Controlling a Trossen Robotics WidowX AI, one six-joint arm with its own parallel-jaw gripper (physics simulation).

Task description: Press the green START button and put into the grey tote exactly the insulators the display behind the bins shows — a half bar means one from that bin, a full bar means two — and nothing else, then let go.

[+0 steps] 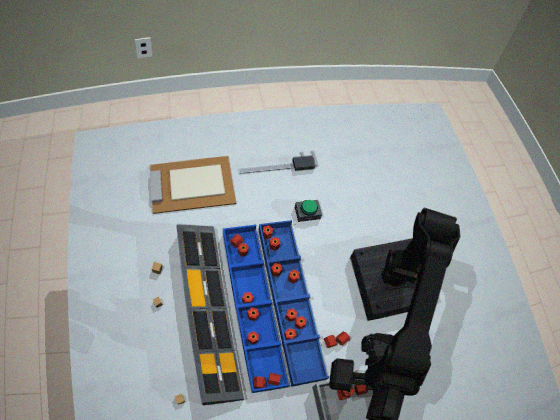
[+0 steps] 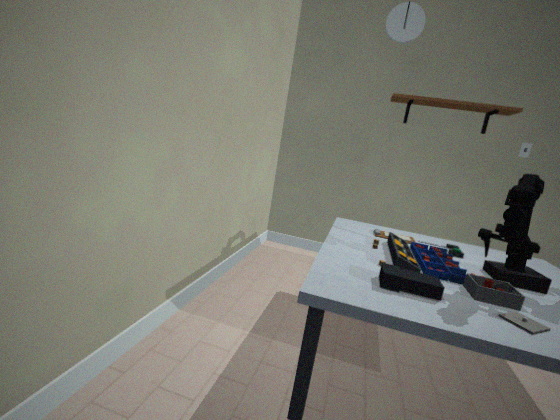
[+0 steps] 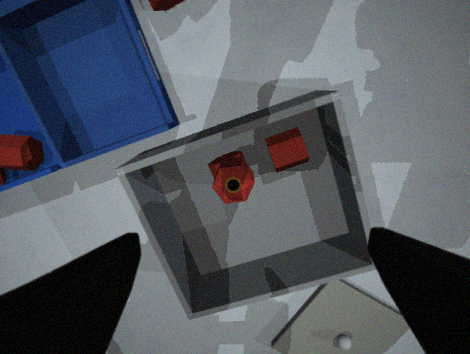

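Observation:
My gripper [image 2: 486, 251] [image 3: 255, 241] is open and empty above the grey tote [image 1: 320, 403] [image 2: 500, 298] [image 3: 310, 260]. Inside the tote, one red insulator [image 3: 233, 186] stands against another [image 3: 226, 161], and a third [image 3: 287, 149] lies apart. The green START button [image 1: 309, 207] stands beyond the blue bins [image 1: 309, 362] [image 3: 100, 85]. On the display [image 1: 197, 229], the second panel has a full left bar and the fourth has two half bars; the others are dark. The bin row at the fourth panel has two insulators [image 1: 259, 382] [image 1: 274, 379] on the display side and an empty bin on the robot side.
Two red insulators [image 1: 330, 341] [image 1: 343, 338] lie on the table beside the bins. Small tan blocks [image 1: 157, 267] [image 1: 157, 302] [image 1: 179, 399] lie behind the display. A clipboard [image 1: 227, 182], a caliper [image 1: 303, 163], a black box [image 2: 410, 282] and a beige plate [image 2: 525, 323] [image 3: 325, 320] are around.

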